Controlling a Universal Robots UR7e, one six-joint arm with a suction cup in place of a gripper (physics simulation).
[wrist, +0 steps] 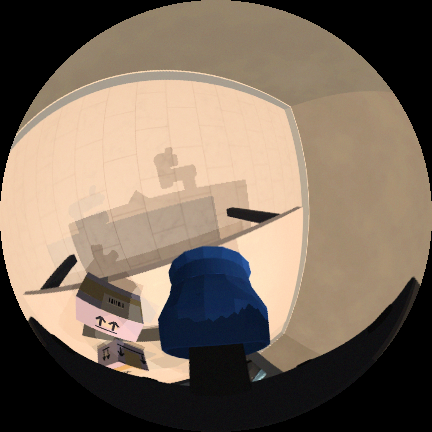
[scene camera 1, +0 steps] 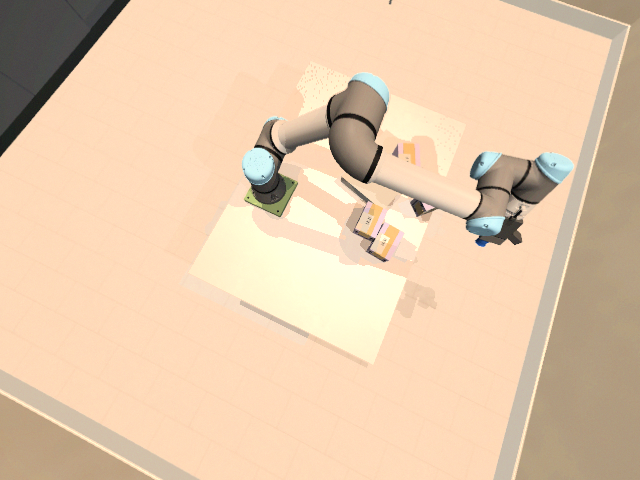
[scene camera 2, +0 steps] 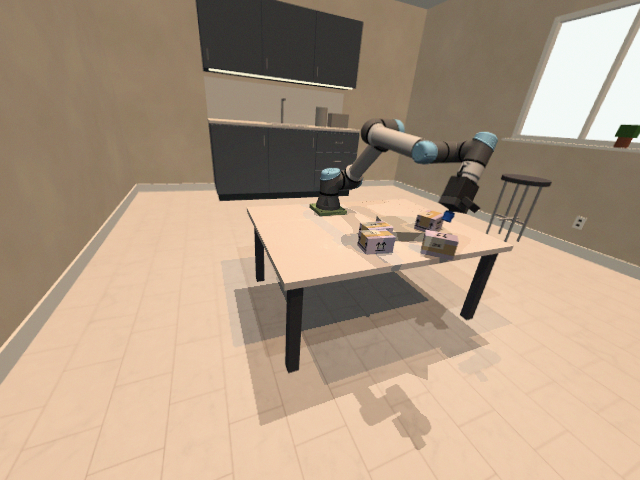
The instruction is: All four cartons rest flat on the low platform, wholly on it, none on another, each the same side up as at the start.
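Frame: origin at the arm's base, x ahead, y left, z up, level; millimetres.
Where they show: hand at its tool point: (wrist: 210, 279) (scene camera 1: 480, 242) (scene camera 2: 446, 220); arm's base at its link origin: (scene camera 1: 269, 188) (scene camera 2: 328, 206).
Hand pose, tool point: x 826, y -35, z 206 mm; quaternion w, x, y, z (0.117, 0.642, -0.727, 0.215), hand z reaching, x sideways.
Each offset is from my tool point to the centre of the thing. Level surfaces: height alone.
My suction cup (scene camera 1: 481, 241) (scene camera 2: 448, 216) (wrist: 210, 265), blue, hangs in the air; nothing is attached to it. Two pink-and-orange cartons, one @[dx -355, dy +20, dz -192 mm] (scene camera 1: 369, 220) (scene camera 2: 376, 226) and one @[dx -270, dy -49, dz -192 mm] (scene camera 1: 385, 242) (scene camera 2: 376, 241), stand close together, label side up. A third carton @[dx -282, dy +313, dz -144 mm] (scene camera 1: 408, 153) (scene camera 2: 428, 220) (wrist: 134, 356) has its orange-striped face up. A fourth carton @[dx -122, dy +193, dz -184 mm] (scene camera 1: 418, 207) (scene camera 2: 439, 244) (wrist: 110, 310) is near the table edge, pink arrow face up, partly hidden by the arm in scene view 1. The low platform @[dx -358, dy +278, dz -206 mm] (scene camera 1: 355, 190) (scene camera 2: 408, 236) (wrist: 150, 334) lies between the cartons, partly hidden. I cannot tell which cartons rest on it.
The cartons and platform are on a pale table @[dz -230 mm] (scene camera 1: 305, 289) (scene camera 2: 315, 253). The arm's green base plate (scene camera 1: 284, 198) (scene camera 2: 328, 209) is on its far side. The forearm passes above the third and fourth cartons in scene view 1. A stool (scene camera 2: 525, 180) stands on the floor beyond the table.
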